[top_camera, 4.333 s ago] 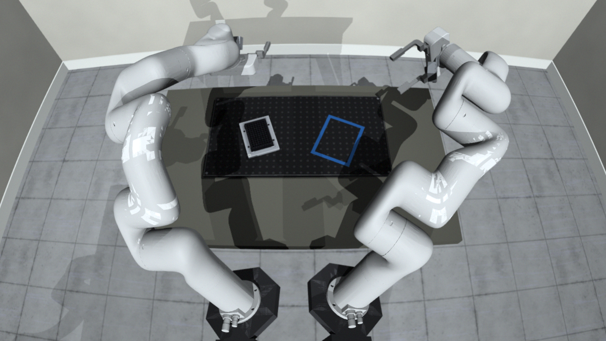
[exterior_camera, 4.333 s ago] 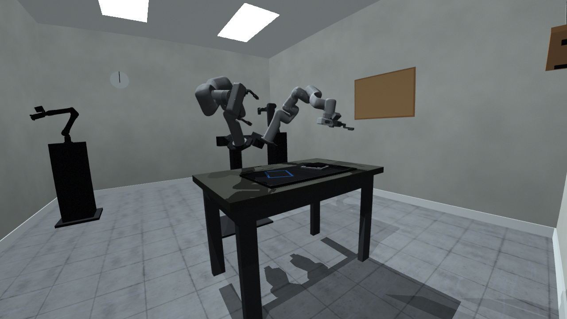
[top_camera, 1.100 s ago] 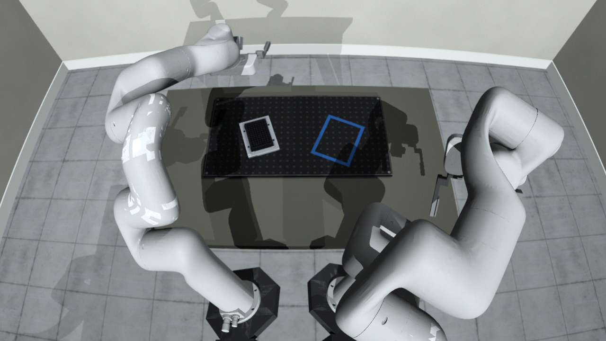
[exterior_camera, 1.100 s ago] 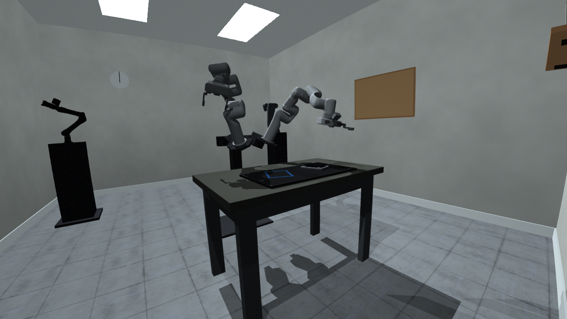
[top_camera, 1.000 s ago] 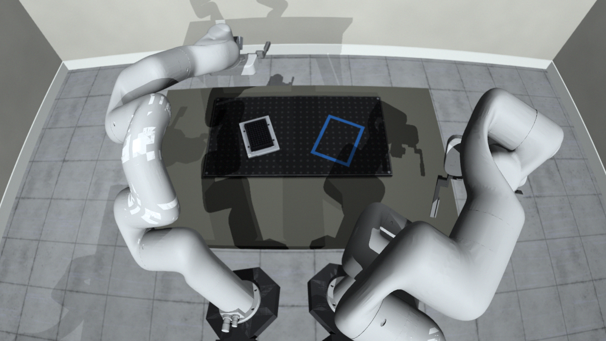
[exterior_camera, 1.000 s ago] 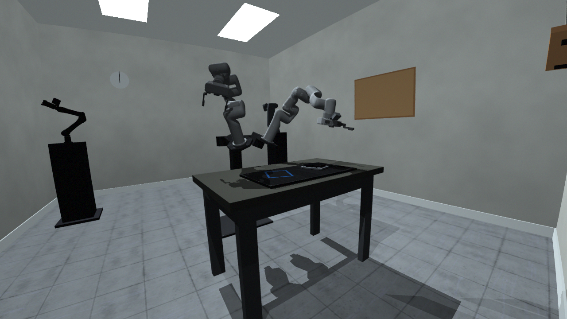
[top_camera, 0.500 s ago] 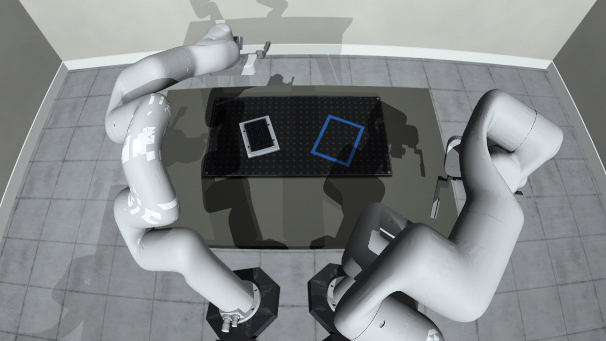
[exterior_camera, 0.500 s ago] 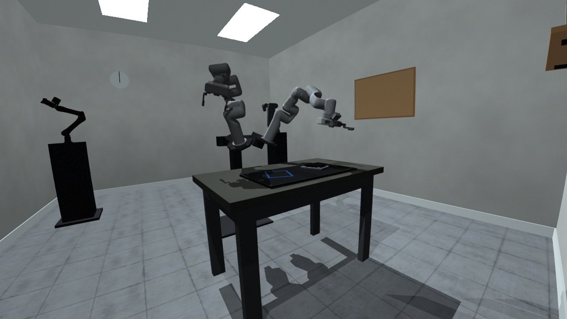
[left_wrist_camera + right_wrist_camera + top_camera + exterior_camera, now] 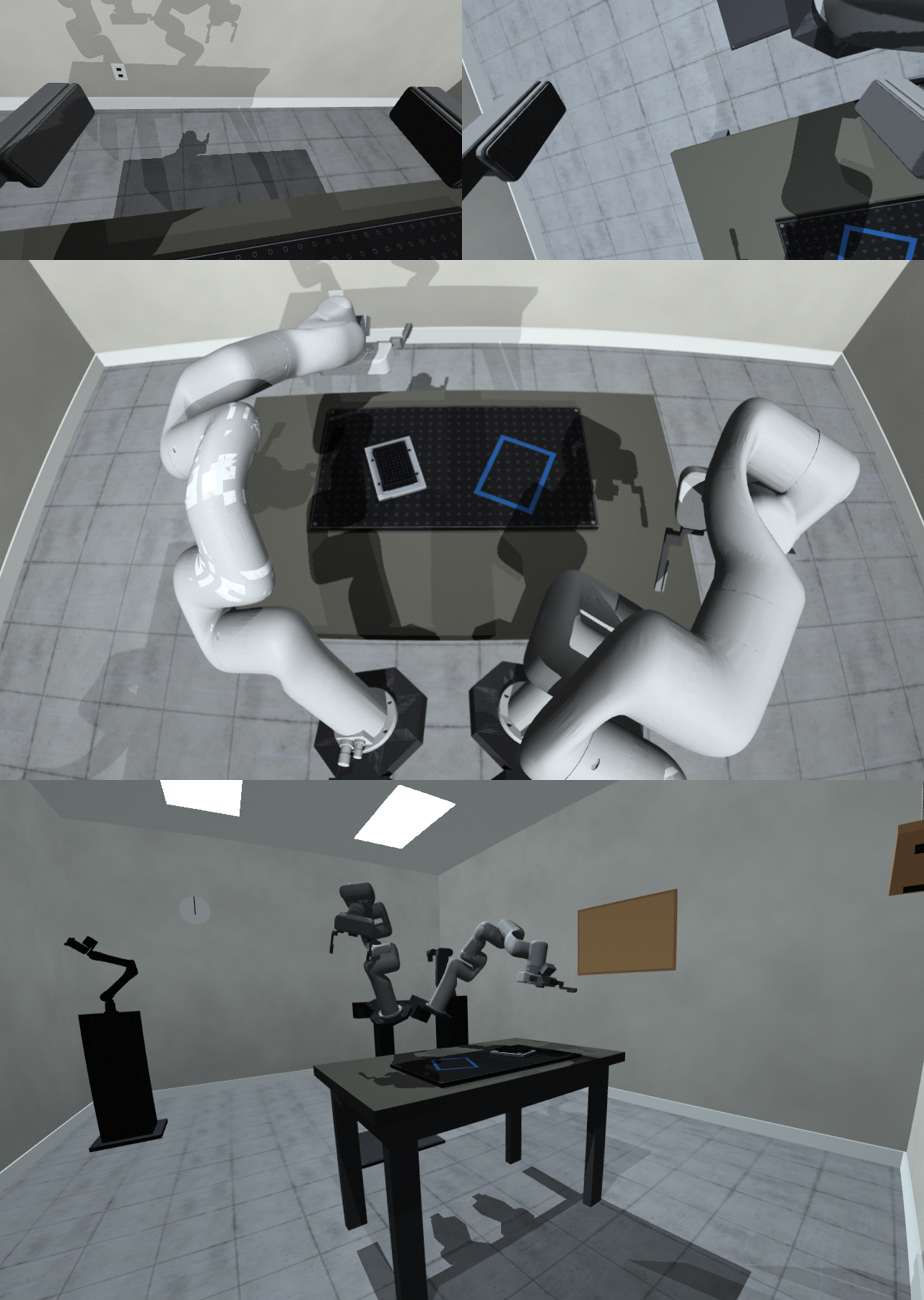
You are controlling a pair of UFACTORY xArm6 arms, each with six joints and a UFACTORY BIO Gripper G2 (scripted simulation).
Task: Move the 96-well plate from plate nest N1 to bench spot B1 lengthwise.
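The black 96-well plate is 21 cm behind my left hand, 3 cm to the right of it and 26 cm below it. Also, from my left hand: grey plate nest N1 (21 cm behind, 3 cm to the right, 27 cm below).
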